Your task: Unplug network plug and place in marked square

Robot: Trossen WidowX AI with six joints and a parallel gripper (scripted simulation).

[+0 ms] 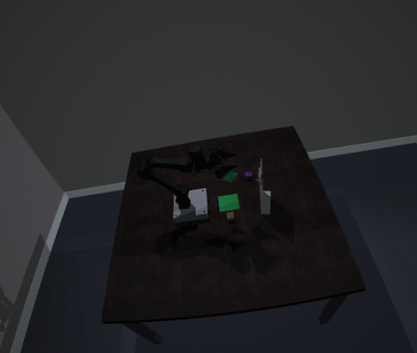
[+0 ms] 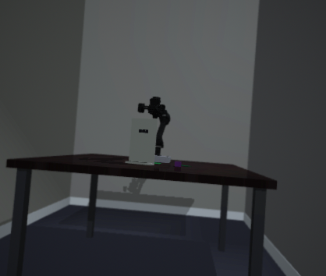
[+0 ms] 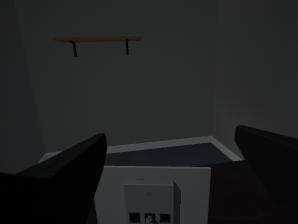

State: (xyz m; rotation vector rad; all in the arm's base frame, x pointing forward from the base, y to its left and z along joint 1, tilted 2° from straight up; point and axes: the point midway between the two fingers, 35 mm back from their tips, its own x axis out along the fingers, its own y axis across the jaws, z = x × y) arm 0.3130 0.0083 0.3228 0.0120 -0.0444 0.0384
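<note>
The network plug lies 100 mm ahead of my gripper tip, 20 mm to the left of it and 170 mm below it. From my gripper tip the other things lie so: green marked square (80 mm behind, 30 mm to the left, 370 mm below); upright grey panel (120 mm ahead, 20 mm to the left, 250 mm below).
</note>
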